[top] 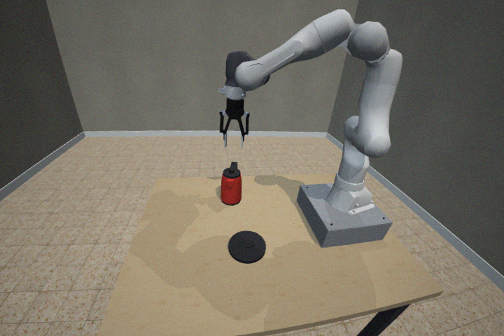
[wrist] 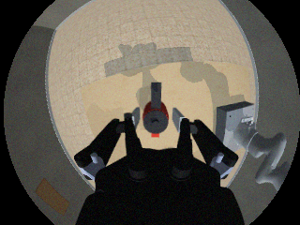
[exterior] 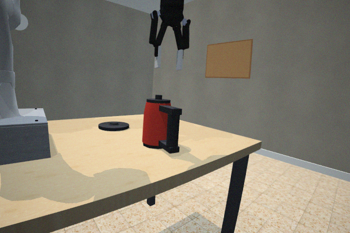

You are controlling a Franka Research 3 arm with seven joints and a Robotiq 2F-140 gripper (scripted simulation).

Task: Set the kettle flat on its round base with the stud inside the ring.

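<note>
Right now the red kettle is 1 cm ahead of my hand, 3 cm to the left of it and 21 cm below it. Also, from my hand: round black base 1 cm behind, 37 cm to the left, 29 cm below.
</note>
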